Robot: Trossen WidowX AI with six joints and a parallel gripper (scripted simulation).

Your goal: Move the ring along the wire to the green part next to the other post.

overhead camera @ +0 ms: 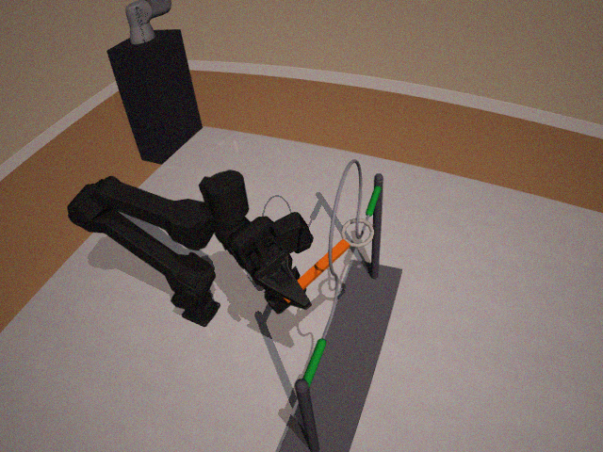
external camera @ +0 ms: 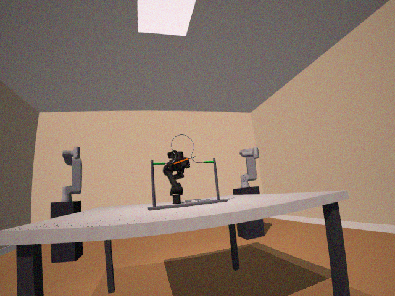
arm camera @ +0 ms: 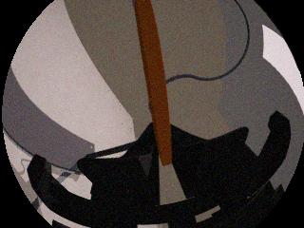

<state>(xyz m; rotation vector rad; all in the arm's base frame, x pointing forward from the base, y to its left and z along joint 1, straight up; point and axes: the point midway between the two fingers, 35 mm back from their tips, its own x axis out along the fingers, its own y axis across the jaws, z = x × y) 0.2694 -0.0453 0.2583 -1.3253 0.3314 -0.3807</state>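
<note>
Right now my gripper tip is 10 mm short of the ring with orange handle, 90 mm to the right of it and 20 mm below it.
</note>
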